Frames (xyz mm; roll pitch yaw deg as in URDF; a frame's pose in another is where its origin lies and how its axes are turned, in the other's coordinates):
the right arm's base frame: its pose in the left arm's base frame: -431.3 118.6 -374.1 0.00 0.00 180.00
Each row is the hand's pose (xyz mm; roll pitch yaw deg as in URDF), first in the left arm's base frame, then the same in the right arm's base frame.
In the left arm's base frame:
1: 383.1 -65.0 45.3 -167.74 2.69 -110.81
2: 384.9 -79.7 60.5 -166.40 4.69 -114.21
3: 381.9 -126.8 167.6 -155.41 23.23 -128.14
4: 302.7 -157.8 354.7 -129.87 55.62 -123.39
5: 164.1 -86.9 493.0 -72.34 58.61 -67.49
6: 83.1 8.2 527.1 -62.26 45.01 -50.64
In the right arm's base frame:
1: -814.4 183.6 419.4 -167.74 2.69 69.19
2: -816.2 198.3 434.6 -166.40 4.69 65.79
3: -813.2 245.4 541.7 -155.41 23.23 51.86
4: -734.0 276.4 728.8 -129.87 55.62 56.61
5: -595.4 205.5 867.1 -72.34 58.61 112.51
6: -514.4 110.4 901.2 -62.26 45.01 129.36

